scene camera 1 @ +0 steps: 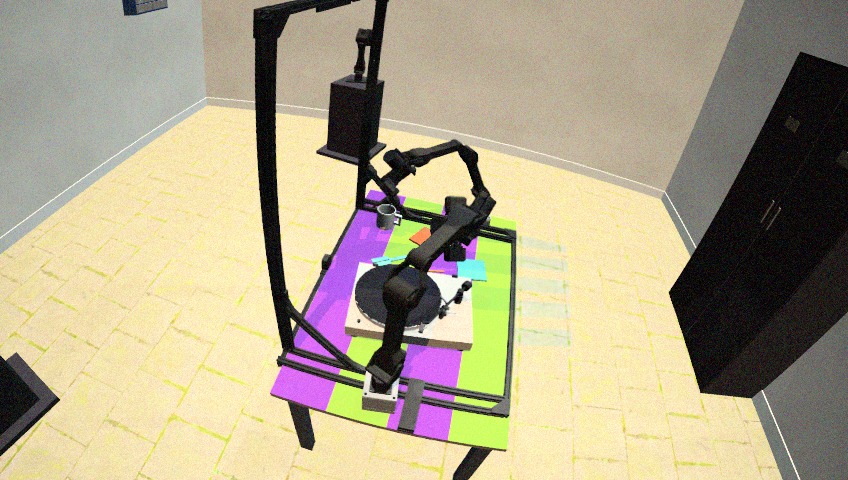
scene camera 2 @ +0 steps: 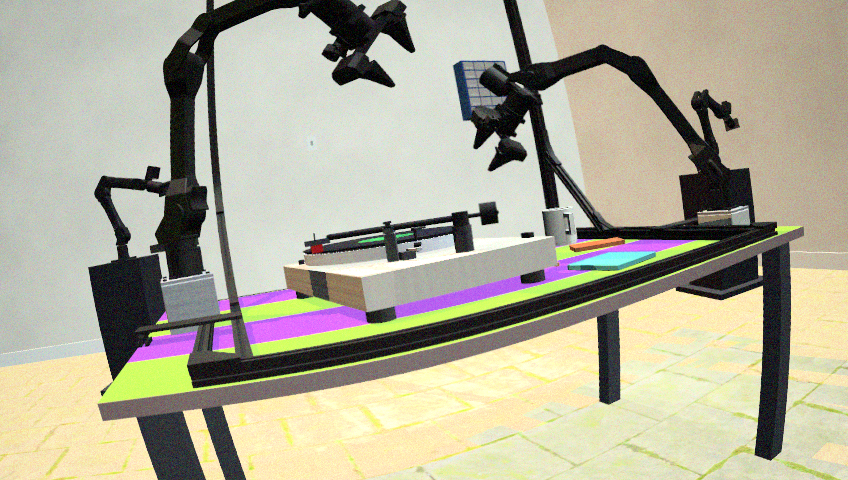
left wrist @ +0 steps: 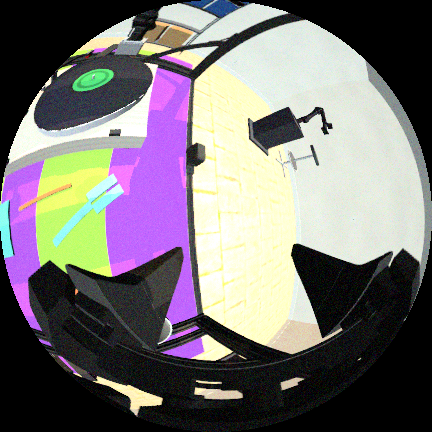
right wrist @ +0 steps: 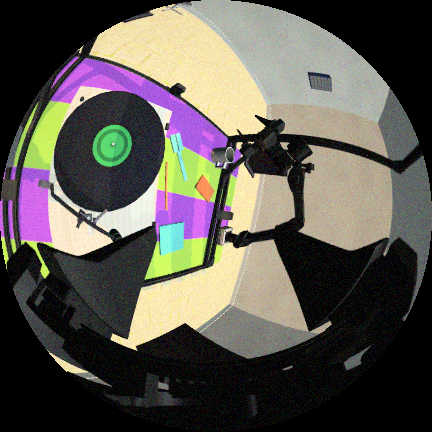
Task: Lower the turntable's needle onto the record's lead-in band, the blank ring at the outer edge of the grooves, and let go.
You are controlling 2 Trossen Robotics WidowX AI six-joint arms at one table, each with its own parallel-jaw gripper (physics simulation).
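Where they show: left gripper, fingertip midpoint: (scene camera 1: 365,198) (scene camera 2: 481,159) (left wrist: 239,252) (right wrist: 245,121); right gripper, fingertip midpoint: (scene camera 2: 403,68) (right wrist: 215,232); left arm's base, origin of the base link: (scene camera 2: 723,209) (right wrist: 227,236); right arm's base, origin of the base link: (scene camera 1: 381,384) (scene camera 2: 185,276).
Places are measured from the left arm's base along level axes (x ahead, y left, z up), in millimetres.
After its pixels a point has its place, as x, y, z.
Observation:
The turntable (scene camera 1: 360,327) {803, -438, 17} (scene camera 2: 452,261) {675, -65, 12} (right wrist: 70,235) {746, -125, 16} carries a black record (scene camera 1: 368,291) {660, -432, 44} (left wrist: 120,100) {557, -424, 44} (right wrist: 85,165) {704, -279, 44} with a green label. Its tonearm (scene camera 1: 455,300) {631, -128, 30} (scene camera 2: 410,226) {684, -155, 63} (right wrist: 67,201) runs beside the record, at its rest post. The headshell (right wrist: 45,184) {800, -242, 65} lies outside the record's edge in the right wrist view; a red part (scene camera 2: 316,248) {807, -237, 52} shows at the arm's end in scene camera 2. The needle tip is too small to see. My right gripper (scene camera 2: 403,68) {624, -215, 326} is open, high above the turntable. My left gripper (scene camera 2: 483,158) {301, -507, 176} (left wrist: 239,252) {301, -507, 176} is open and empty, high on the cup's side.
A grey cup (scene camera 1: 385,218) {192, -428, 17} (scene camera 2: 556,226) {185, -406, -2} (right wrist: 220,156) {188, -409, 11}, an orange block (scene camera 1: 420,236) {209, -268, -39} (scene camera 2: 596,244) {226, -230, -39}, a cyan pad (scene camera 1: 471,270) {382, -48, -39} (scene camera 2: 612,261) {402, -20, -39}, a light blue tool (right wrist: 176,142) {399, -413, -44} and an orange stick (left wrist: 45,197) {413, -260, -44} (right wrist: 166,185) {416, -248, -41} lie beyond the turntable. Black frame rails and uprights edge the table.

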